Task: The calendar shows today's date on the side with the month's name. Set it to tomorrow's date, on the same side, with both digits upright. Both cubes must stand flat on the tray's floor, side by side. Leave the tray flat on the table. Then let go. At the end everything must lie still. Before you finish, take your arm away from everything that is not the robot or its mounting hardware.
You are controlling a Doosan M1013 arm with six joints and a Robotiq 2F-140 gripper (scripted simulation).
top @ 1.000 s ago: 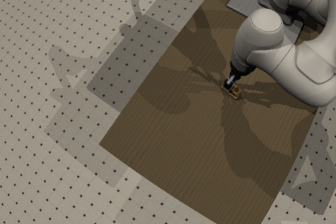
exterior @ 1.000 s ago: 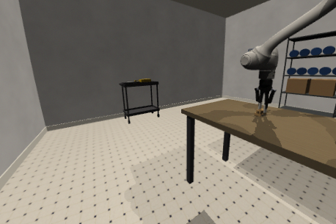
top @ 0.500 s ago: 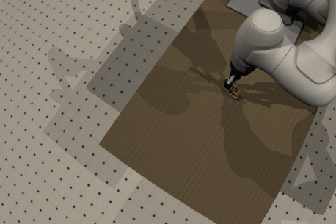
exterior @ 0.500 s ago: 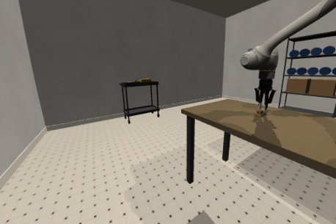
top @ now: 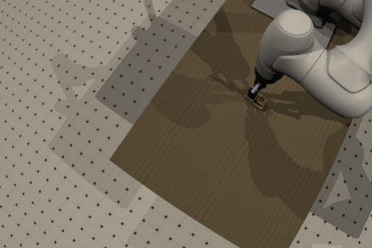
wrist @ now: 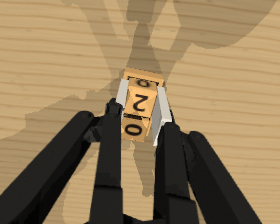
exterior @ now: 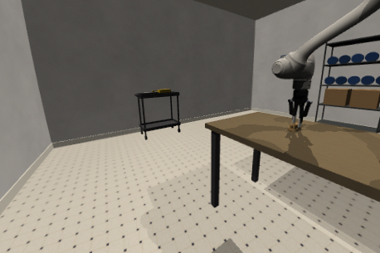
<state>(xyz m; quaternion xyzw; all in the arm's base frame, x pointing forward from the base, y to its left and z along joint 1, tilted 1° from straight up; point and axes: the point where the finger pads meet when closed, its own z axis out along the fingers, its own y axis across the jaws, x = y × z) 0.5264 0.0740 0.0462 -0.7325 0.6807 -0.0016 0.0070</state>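
Now: hand 4 cm above the wooden calendar tray and 2 cm to the right of it.
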